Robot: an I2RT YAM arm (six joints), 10 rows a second.
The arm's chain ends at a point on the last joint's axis. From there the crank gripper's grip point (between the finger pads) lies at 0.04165 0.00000 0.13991 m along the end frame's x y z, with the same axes.
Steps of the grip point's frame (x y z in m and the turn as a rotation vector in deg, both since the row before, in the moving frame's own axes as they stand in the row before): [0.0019, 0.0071, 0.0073, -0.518, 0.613, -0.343]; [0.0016, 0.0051, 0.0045, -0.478, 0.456, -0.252]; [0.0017, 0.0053, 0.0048, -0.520, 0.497, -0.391]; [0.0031, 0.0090, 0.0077, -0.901, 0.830, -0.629]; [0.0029, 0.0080, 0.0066, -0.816, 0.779, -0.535]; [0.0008, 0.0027, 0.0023, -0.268, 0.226, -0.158]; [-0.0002, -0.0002, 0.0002, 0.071, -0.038, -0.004]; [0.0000, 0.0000, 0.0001, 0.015, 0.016, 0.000]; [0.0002, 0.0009, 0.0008, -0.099, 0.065, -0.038]
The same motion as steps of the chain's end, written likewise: [0.0004, 0.0061, 0.0078, -0.518, 0.613, -0.343]; [0.0005, 0.0041, 0.0048, -0.478, 0.456, -0.252]; [0.0005, 0.0043, 0.0052, -0.520, 0.497, -0.391]; [0.0011, 0.0073, 0.0083, -0.901, 0.830, -0.629]; [0.0010, 0.0064, 0.0072, -0.816, 0.779, -0.535]; [0.0002, 0.0022, 0.0025, -0.268, 0.226, -0.158]; [-0.0001, 0.0000, 0.0002, 0.071, -0.038, -0.004]; [0.0000, 0.0000, 0.0001, 0.015, 0.016, 0.000]; [0.0000, 0.0007, 0.0008, -0.099, 0.065, -0.038]
